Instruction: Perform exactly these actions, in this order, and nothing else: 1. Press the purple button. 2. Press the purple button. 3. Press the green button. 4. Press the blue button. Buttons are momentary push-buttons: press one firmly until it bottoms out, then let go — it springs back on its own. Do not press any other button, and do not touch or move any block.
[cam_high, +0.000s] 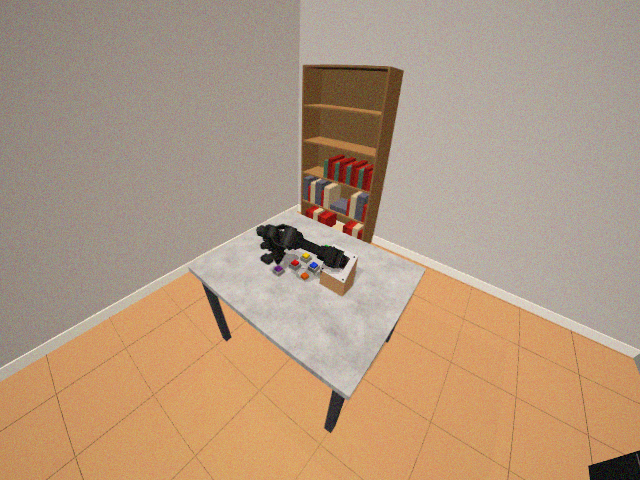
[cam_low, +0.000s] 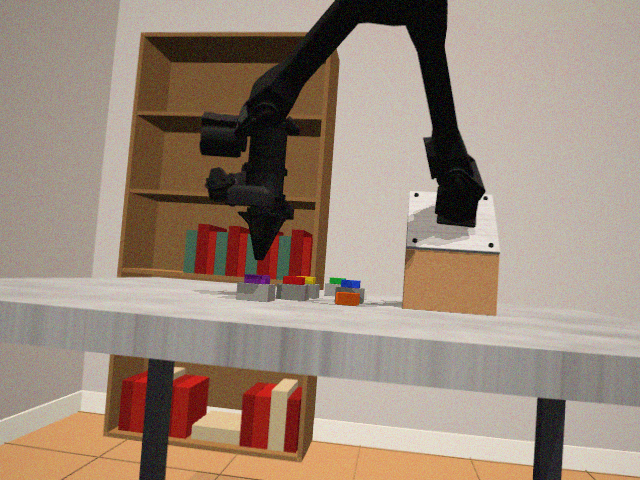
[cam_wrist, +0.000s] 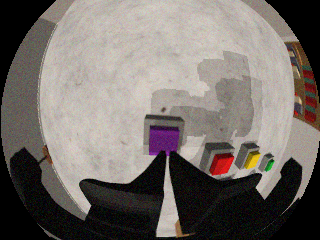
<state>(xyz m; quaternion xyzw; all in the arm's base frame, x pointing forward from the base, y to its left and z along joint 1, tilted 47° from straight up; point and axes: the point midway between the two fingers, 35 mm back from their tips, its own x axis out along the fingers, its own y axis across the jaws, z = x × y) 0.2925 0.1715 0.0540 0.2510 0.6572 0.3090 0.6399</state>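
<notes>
The purple button is 30 mm below my gripper tip. The rest, counted from my gripper tip: yellow button (190 mm to the right, 30 mm below, 30 mm behind); red button (100 mm to the right, 30 mm below, 30 mm behind); orange block (130 mm behind, 70 mm to the right, 50 mm below).
</notes>
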